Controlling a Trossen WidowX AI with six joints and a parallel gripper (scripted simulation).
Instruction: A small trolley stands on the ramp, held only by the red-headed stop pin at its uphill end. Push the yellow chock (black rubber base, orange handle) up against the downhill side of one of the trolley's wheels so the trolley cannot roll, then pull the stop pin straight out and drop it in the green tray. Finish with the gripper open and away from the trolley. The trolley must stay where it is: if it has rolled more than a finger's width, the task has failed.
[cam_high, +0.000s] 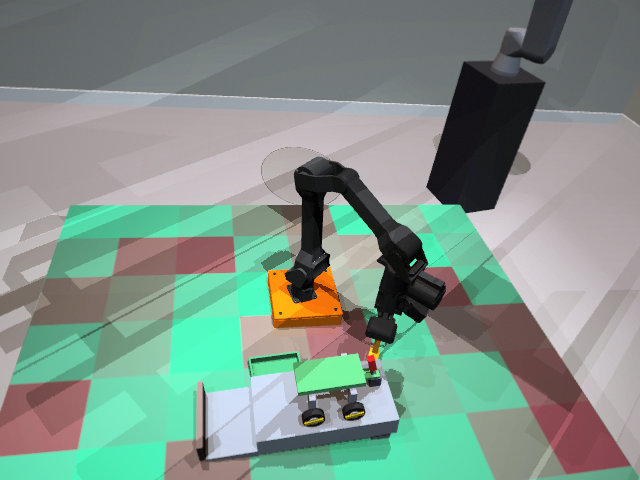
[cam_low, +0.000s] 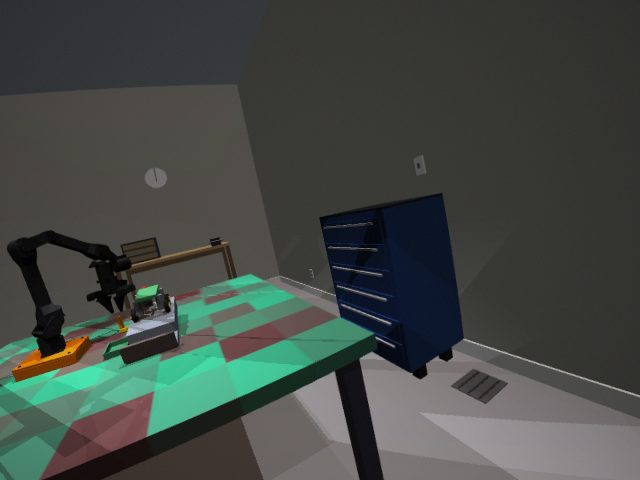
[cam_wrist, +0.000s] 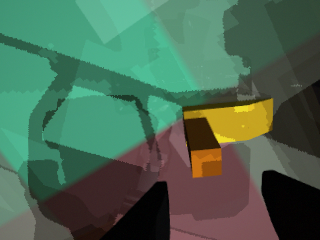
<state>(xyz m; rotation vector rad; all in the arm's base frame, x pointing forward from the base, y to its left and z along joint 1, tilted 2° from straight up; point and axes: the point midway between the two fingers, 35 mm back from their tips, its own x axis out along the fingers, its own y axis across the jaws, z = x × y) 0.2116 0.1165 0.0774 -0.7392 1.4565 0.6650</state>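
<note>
The yellow chock is 2 cm ahead of my gripper tip, 1 cm to the right of it and 6 cm below it. Also, from my gripper tip: red-headed stop pin (12 cm ahead, 9 cm to the right, 4 cm above); then grey ramp (12 cm ahead, 19 cm to the right, 4 cm below); then trolley (12 cm ahead, 18 cm to the right, 3 cm above).
</note>
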